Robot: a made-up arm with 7 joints.
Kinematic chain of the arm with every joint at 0, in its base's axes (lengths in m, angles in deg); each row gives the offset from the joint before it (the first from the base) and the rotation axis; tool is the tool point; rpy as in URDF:
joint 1: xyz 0.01 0 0.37 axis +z
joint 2: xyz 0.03 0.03 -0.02 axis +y
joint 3: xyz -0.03 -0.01 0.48 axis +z
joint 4: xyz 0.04 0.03 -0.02 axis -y
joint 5: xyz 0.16 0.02 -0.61 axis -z
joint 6: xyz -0.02 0 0.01 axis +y
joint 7: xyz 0.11 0 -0.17 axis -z
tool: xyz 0 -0.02 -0.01 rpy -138.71 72.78 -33.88
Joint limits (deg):
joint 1: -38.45..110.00
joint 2: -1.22..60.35
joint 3: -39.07..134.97
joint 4: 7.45..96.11
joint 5: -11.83..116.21
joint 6: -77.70..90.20
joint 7: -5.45..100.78
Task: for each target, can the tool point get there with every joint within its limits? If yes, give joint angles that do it. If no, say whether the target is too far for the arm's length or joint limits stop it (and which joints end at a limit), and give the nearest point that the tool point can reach.
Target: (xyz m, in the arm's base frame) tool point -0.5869 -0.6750 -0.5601
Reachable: no: joint limits stop it (at a limit: joint 1, joint 2, joint 3, joint 7) | nearest point -0.0748 -0.4410 -0.1092 | short by 0.721 m
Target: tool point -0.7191 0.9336 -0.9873
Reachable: no: too far | nearest point -0.4305 0.6552 -0.1769 | short by 0.904 m
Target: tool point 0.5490 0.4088 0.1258
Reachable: yes | joints 40.31 19.15 -6.59 44.33 47.92 17.32 39.15
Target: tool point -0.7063 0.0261 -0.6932
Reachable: no: joint limits stop it (at a limit: joint 1, joint 2, joint 5, joint 7) | nearest point -0.4868 0.1776 -0.1684 | short by 0.589 m
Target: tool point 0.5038 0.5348 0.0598
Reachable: yes | joints 42.55 39.37 10.53 58.04 79.33 -21.34 3.48
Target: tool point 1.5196 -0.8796 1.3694
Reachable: no: too far | nearest point 0.8622 -0.4859 0.9137 | short by 0.892 m
